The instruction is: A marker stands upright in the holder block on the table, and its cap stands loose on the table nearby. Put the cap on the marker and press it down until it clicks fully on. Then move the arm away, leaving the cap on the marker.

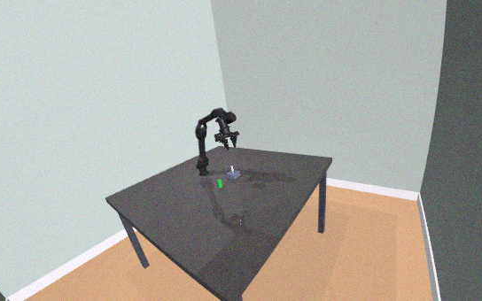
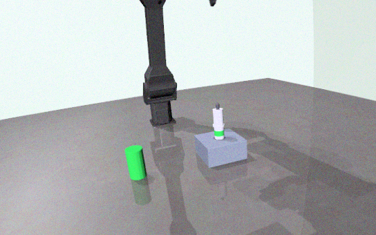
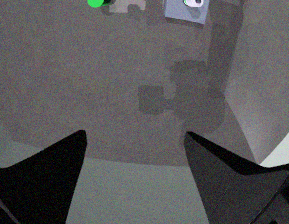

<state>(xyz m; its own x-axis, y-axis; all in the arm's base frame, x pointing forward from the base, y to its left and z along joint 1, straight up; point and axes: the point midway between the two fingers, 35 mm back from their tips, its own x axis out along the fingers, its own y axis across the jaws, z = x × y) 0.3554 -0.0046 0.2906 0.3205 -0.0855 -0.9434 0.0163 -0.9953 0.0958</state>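
The green cap lies 8 cm behind my gripper tip, 9 cm to the right of it and 23 cm below it. Also, from my gripper tip: grey-blue holder block: 9 cm behind, 7 cm to the left, 24 cm below.
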